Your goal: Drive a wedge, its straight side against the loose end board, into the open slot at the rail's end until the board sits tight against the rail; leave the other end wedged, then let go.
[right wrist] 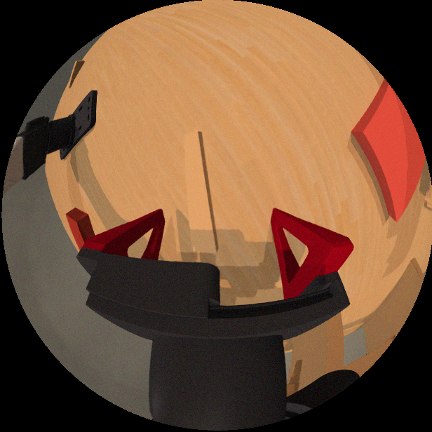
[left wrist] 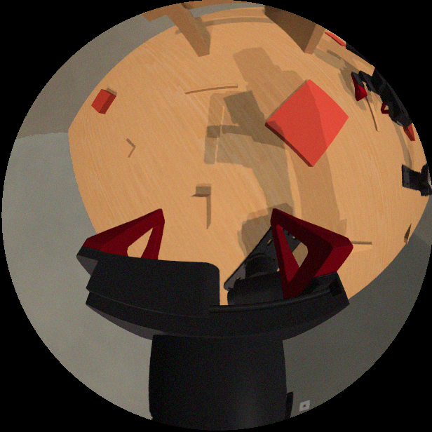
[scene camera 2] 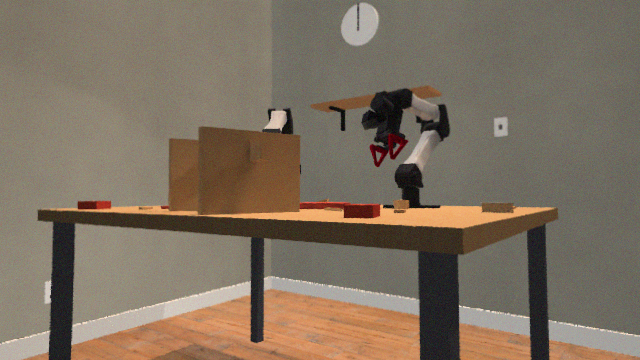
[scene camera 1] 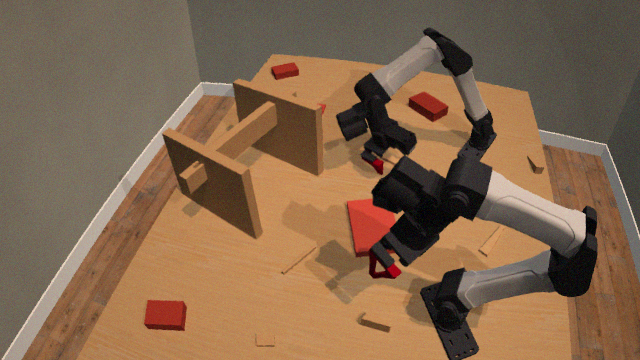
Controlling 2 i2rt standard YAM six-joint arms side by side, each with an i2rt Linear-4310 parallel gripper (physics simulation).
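Where they show: left gripper, between the fingertips: [scene camera 2: 384, 162] [scene camera 1: 387, 262]; right gripper, between the fingertips: [scene camera 1: 391, 162]; left arm's base, origin of its link: [scene camera 1: 448, 321]; right arm's base, origin of its link: [scene camera 1: 477, 145].
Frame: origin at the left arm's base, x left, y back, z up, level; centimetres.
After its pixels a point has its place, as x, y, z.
A rail [scene camera 1: 247, 131] @(-54.9, -33.3, 17.9) joins two upright end boards, the near board [scene camera 1: 220, 190] @(-41.6, -42.3, 12.4) [scene camera 2: 225, 172] @(-51.7, -51.1, 10.7) and the far board [scene camera 1: 300, 131] @(-56.5, -19.5, 13.6) [scene camera 2: 183, 175] @(-71.4, -32.6, 10.9). The rail's end [scene camera 1: 194, 178] @(-42.1, -47.7, 17.2) [scene camera 2: 255, 151] @(-44.4, -49.1, 16.2) sticks out through the near board; its slot is too small to make out. A thin wooden piece [right wrist: 196, 175] [left wrist: 372, 116] lies on the table beneath my right gripper [right wrist: 217, 215] [scene camera 1: 387, 162] @(-51.2, 4.9, 1.3) [left wrist: 372, 102], which is open with its fingers well apart. My left gripper [left wrist: 217, 214] [scene camera 1: 385, 271] @(-9.9, -13.0, 15.6) [scene camera 2: 387, 151] @(-9.9, -13.0, 15.6) is open and empty, high above the table.
A red slab [scene camera 1: 367, 225] @(-30.6, -9.4, 2.0) [left wrist: 306, 122] [right wrist: 392, 155] lies between the arms and boards. Red blocks [scene camera 1: 165, 315] @(-15.8, -60.4, 2.7) [scene camera 1: 285, 71] @(-109.5, -14.5, 2.8) [scene camera 1: 428, 106] @(-72.2, 27.0, 3.5) lie around the table. Other wooden pieces [scene camera 1: 376, 322] @(-3.8, -16.1, 3.0) [scene camera 1: 492, 241] @(-16.4, 20.3, 0.9) [scene camera 1: 299, 260] @(-25.8, -27.4, 0.7) [scene camera 1: 536, 165] @(-36.5, 50.1, 2.5) [scene camera 1: 265, 340] @(-6.6, -39.2, 0.8) are scattered on it.
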